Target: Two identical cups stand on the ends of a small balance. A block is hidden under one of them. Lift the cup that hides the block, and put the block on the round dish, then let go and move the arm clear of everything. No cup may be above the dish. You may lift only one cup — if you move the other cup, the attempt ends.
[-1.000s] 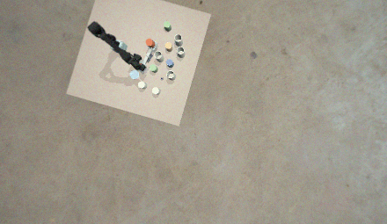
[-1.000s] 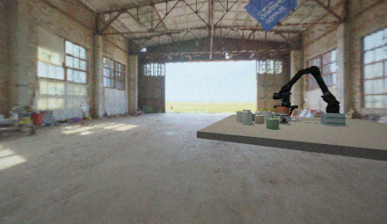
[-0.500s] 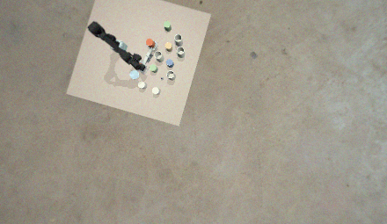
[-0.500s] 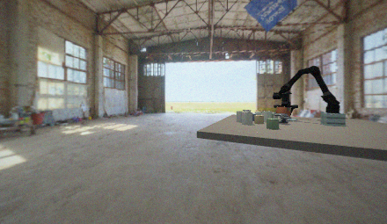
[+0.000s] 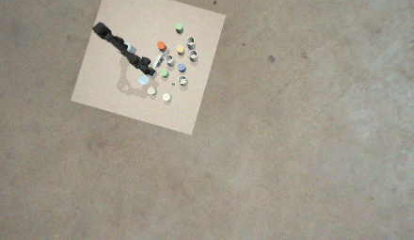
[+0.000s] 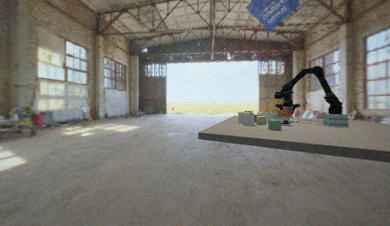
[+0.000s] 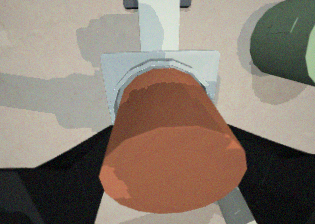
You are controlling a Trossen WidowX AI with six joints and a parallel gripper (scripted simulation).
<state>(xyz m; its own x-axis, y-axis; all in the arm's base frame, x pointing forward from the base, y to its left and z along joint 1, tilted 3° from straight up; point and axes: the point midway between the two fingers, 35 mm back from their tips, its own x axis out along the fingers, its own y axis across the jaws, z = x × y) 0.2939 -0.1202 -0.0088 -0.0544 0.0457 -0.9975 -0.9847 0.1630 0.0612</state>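
Right now my gripper tip is 100 mm to the left of the round light-blue dish, 60 mm above it and 50 mm past it. Round my gripper tip: orange cup (20 mm to the right, 10 mm above); then balance (140 mm to the left, 30 mm below, 20 mm ahead); then pale teal block (10 mm to the left, 10 mm below).
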